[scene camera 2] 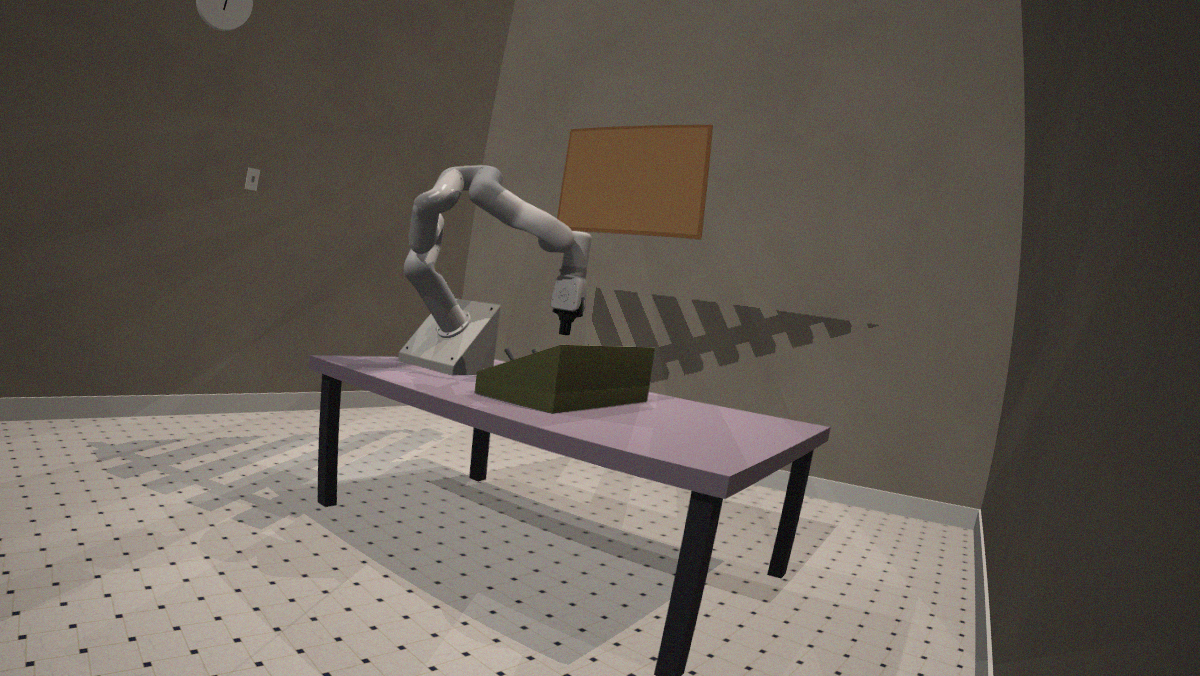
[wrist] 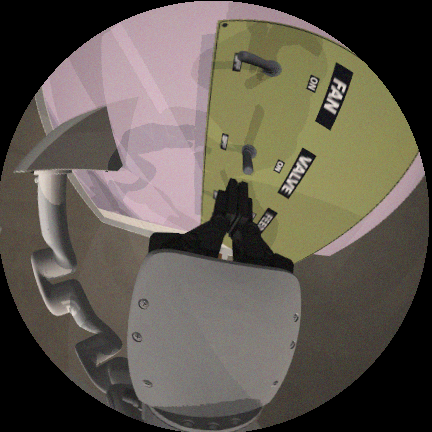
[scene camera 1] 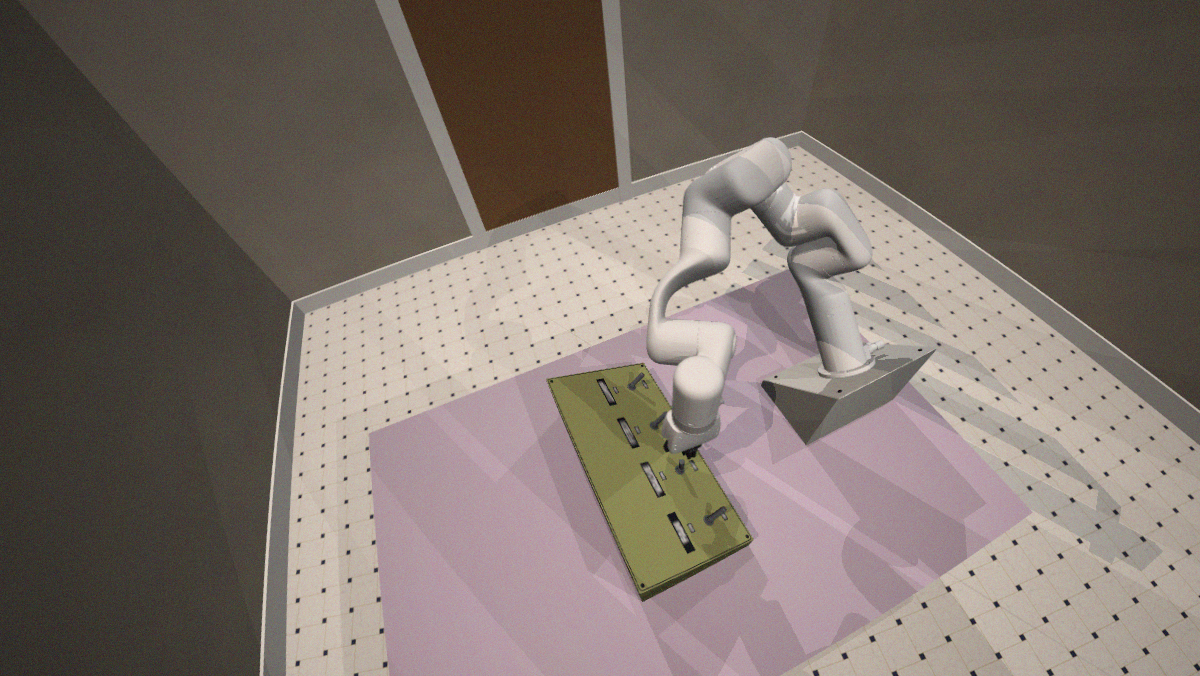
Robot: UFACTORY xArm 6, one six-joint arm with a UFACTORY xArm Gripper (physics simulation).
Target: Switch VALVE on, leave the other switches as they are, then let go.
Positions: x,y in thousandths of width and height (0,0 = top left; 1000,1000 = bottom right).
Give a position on an olive switch panel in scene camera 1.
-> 549,761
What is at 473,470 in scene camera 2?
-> The gripper.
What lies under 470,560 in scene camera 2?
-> An olive switch panel.
